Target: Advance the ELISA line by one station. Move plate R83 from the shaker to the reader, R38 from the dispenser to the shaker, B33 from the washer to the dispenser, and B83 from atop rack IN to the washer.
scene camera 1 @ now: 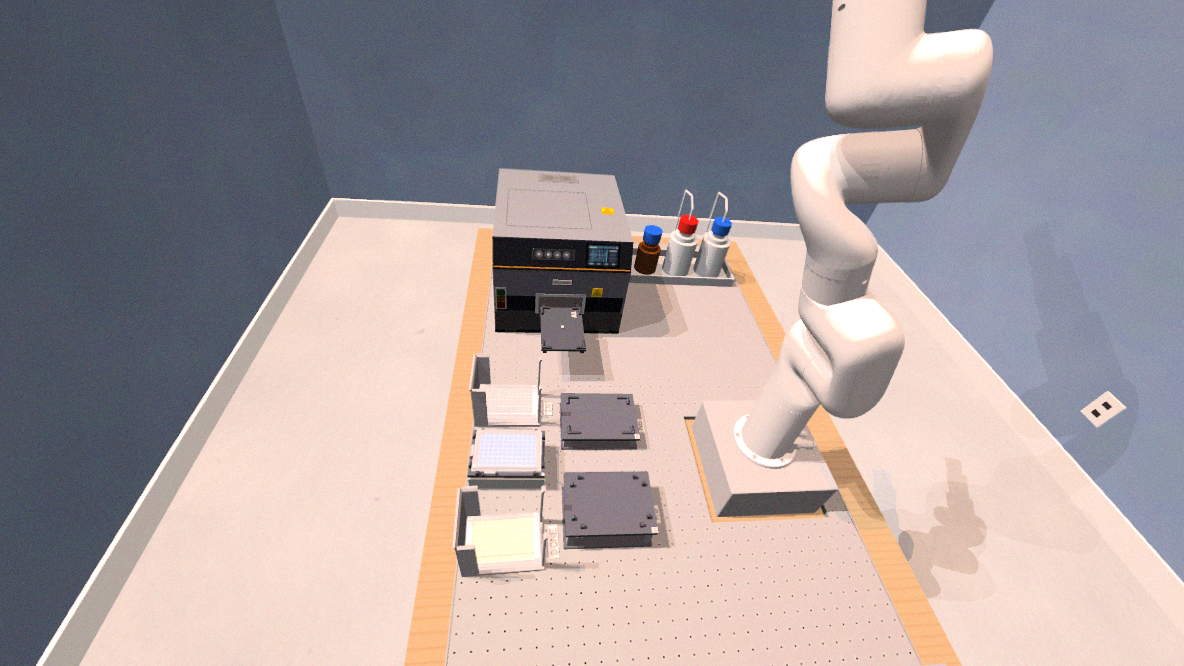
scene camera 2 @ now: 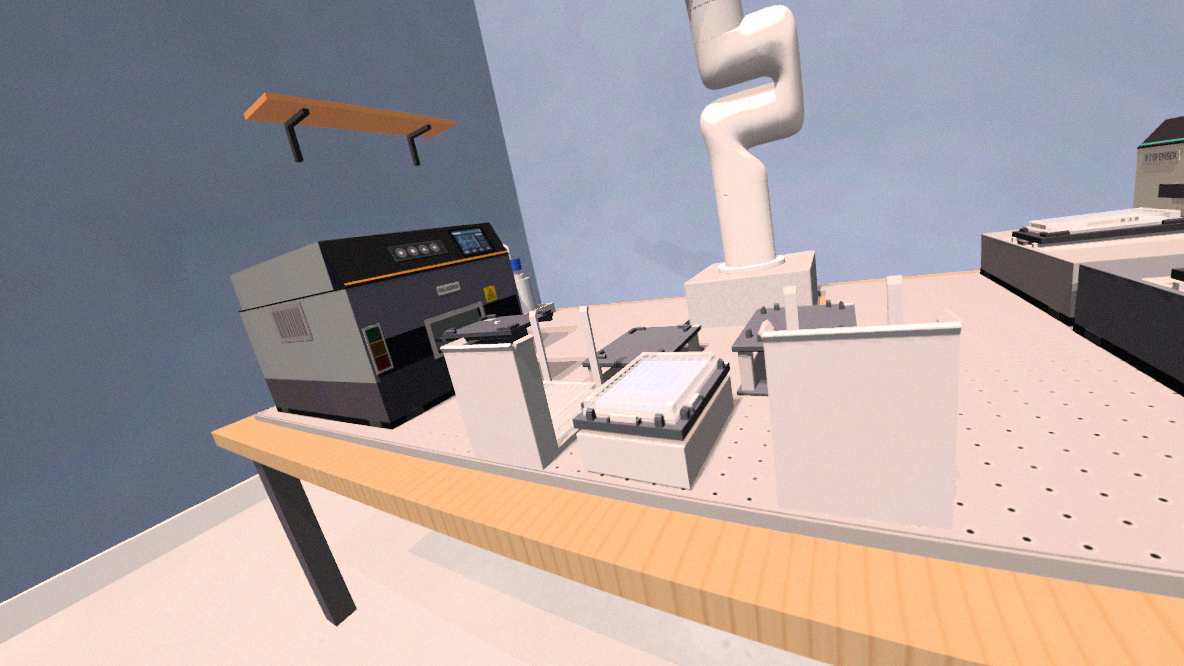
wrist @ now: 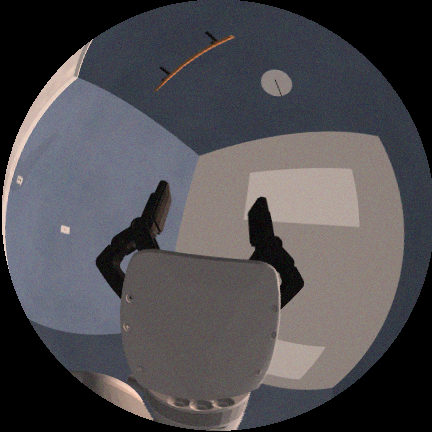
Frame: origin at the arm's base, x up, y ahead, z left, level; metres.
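Seen in the pictures: gripper, between the fingertips: (wrist: 212, 196); arm's base, origin of its link: (scene camera 1: 763, 441) (scene camera 2: 751, 266).
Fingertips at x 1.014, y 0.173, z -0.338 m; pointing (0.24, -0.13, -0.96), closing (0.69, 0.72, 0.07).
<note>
Offsets run from my fingertips to a thing's middle. "pt": to the spot under its first point.
My gripper (wrist: 212, 196) is open and empty, pointing up towards walls and ceiling; it does not show in the scene views. A plate with pale blue wells @[dx -1.039, dy +0.331, dz +0.432 m] (scene camera 1: 507, 452) (scene camera 2: 654, 382) sits on a low dark-topped stand between two white-walled racks. The nearer rack (scene camera 1: 467, 530) (scene camera 2: 865, 422) holds a pale yellow plate-like piece @[dx -1.073, dy +0.303, dz +0.586 m] (scene camera 1: 503, 542). The farther rack @[dx -1.037, dy +0.365, dz +0.293 m] (scene camera 1: 479, 390) (scene camera 2: 496, 405) has a whitish ribbed floor or plate. Another clear plate @[dx -1.004, dy -0.249, dz +0.809 m] (scene camera 2: 1101, 219) lies on a grey unit beside the dispenser @[pt dx -0.966, dy -0.385, dz +0.898 m] (scene camera 2: 1159, 178). Plate labels are too small to tell.
A boxy dark-fronted machine @[dx -0.966, dy +0.336, dz -0.166 m] (scene camera 1: 558, 207) (scene camera 2: 364, 323) at the back has its black tray @[dx -1.000, dy +0.277, dz +0.114 m] (scene camera 1: 563, 333) out, with no plate on it. Bottles stand to its right in a tray @[pt dx -1.086, dy -0.086, dz -0.277 m] (scene camera 1: 695, 281). Two low dark platforms @[pt dx -1.060, dy +0.165, dz +0.302 m] (scene camera 1: 598, 415) @[pt dx -1.041, dy +0.129, dz +0.507 m] (scene camera 1: 608, 503) stand between racks and arm base (scene camera 1: 761, 488).
</note>
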